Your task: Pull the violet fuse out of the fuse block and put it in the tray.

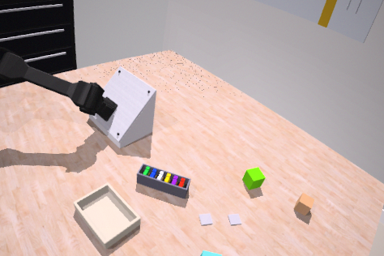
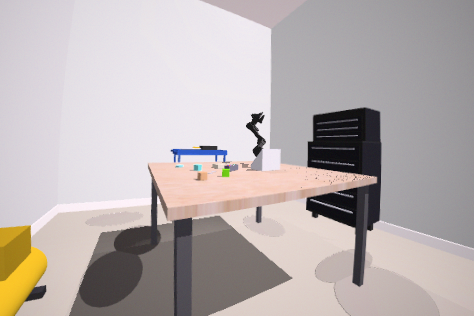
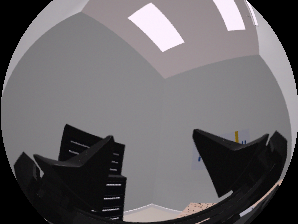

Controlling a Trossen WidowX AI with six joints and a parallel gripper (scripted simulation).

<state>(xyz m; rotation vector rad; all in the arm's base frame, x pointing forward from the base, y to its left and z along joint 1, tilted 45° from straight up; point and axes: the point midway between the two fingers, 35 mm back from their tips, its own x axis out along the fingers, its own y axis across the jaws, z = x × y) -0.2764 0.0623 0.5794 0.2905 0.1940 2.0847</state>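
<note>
Now: gripper tip 64 cm short of the violet fuse, 32 cm to the right of it and 52 cm above it. The rest, counted from my gripper tip: beige tray: 59 cm ahead, 14 cm to the left, 54 cm below.
</note>
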